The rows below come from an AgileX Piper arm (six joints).
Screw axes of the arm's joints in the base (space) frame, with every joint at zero. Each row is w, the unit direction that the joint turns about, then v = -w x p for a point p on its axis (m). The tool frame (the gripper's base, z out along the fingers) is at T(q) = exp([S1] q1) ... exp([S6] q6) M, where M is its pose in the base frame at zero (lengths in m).
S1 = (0, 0, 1, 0.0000, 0.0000, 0.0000)
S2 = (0, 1, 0, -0.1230, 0.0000, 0.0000)
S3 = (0, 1, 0, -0.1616, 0.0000, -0.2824)
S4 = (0.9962, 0, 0.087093, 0.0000, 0.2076, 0.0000)
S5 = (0, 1, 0, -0.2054, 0.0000, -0.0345)
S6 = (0.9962, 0, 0.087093, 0.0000, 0.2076, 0.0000)
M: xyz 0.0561 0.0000 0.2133 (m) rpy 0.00 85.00 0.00 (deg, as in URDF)
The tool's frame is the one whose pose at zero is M.
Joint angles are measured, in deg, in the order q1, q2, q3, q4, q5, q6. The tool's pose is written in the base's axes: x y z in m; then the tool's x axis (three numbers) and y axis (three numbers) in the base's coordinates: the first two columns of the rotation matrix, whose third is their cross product. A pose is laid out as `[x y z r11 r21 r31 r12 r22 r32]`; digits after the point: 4 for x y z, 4 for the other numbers.
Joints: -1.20 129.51 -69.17 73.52 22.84 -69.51
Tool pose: [0.4102 0.0253 0.0479 -0.8903 0.0623 -0.4511 -0.1127 0.9297 0.3507]
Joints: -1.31 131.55 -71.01 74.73 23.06 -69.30
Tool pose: [0.4165 0.0248 0.0401 -0.8913 0.0878 -0.4449 -0.0919 0.9257 0.3668]
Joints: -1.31 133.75 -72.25 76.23 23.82 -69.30
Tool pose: [0.4193 0.0261 0.0291 -0.8983 0.1120 -0.4249 -0.0711 0.9172 0.3921]
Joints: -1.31 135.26 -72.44 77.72 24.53 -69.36
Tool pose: [0.4179 0.0273 0.0195 -0.9067 0.1351 -0.3994 -0.0479 0.9082 0.4158]
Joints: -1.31 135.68 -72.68 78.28 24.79 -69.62
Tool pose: [0.4185 0.0278 0.0176 -0.9073 0.1400 -0.3966 -0.0450 0.9053 0.4224]
